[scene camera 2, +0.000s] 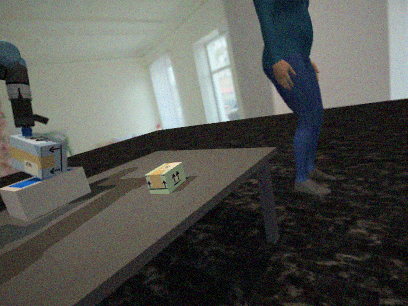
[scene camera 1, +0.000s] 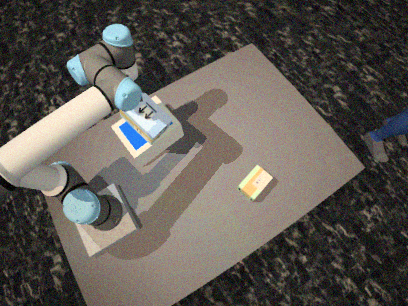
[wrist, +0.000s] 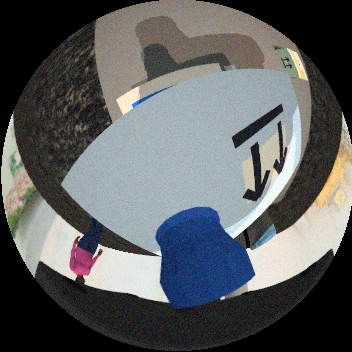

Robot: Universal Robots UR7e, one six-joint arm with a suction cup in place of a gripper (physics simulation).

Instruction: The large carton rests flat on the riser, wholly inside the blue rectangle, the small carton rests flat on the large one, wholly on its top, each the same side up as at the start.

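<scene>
The large blue-grey carton (scene camera 1: 157, 126) (scene camera 2: 31, 156) (wrist: 175, 160) hangs from my suction cup (scene camera 2: 26, 131) (wrist: 189, 227), close above the riser (scene camera 1: 167, 144) (scene camera 2: 55, 197) (wrist: 128, 100). It looks slightly tilted; its side arrows point sideways in scene camera 2. The cup meets its top near one edge; the arm hides the cup in scene camera 1. The blue rectangle (scene camera 1: 132, 135) (scene camera 2: 24, 183) (wrist: 146, 98) is partly covered from view by the carton. The small green carton (scene camera 1: 256, 182) (scene camera 2: 165, 179) (wrist: 288, 63) lies flat on the table, apart from the riser, arrows upward.
The table (scene camera 1: 300, 165) (scene camera 2: 165, 220) carries the riser, the small carton and the arm's base plate (scene camera 1: 90, 245). The arm's long link crosses the left of scene camera 1. A person in blue trousers (scene camera 1: 395, 127) (scene camera 2: 307, 115) stands on the floor beyond the table.
</scene>
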